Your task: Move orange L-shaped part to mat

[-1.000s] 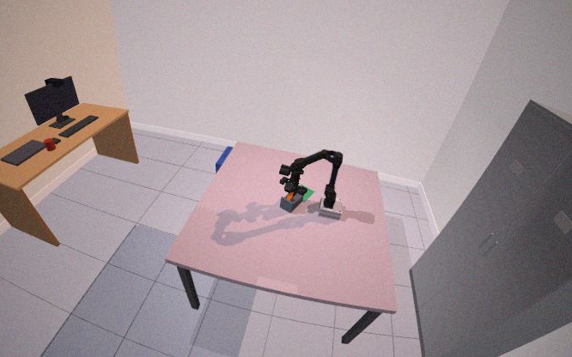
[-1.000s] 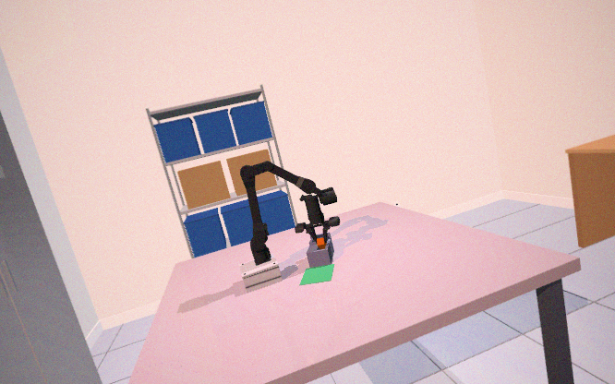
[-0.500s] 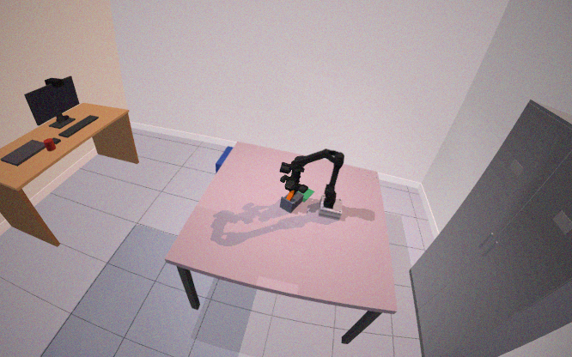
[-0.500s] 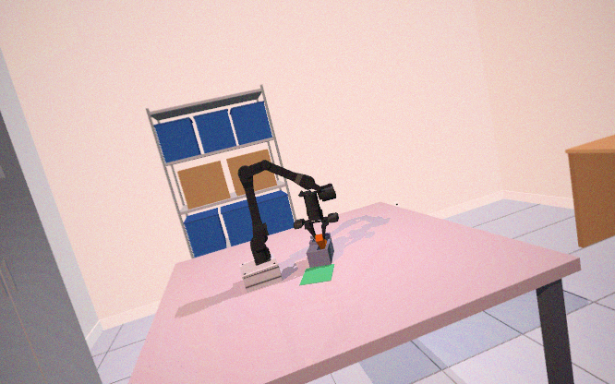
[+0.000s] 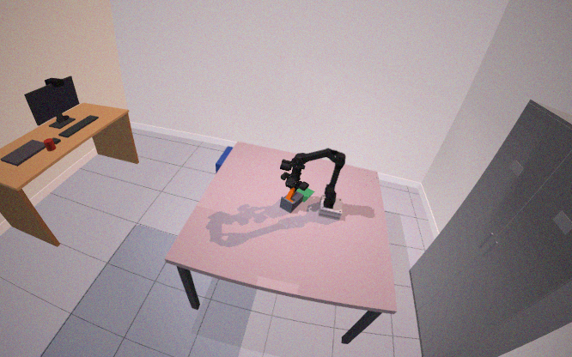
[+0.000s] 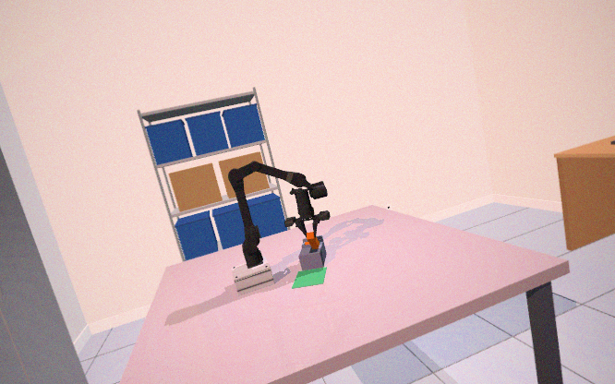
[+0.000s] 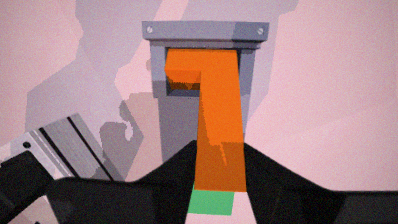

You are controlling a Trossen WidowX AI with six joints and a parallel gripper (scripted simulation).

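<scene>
Now: the green mat 130 mm to the right of my gripper tip, 120 mm below it and 70 mm behind it. Round my gripper tip: orange L-shaped part 30 mm to the left, 30 mm below.
</scene>
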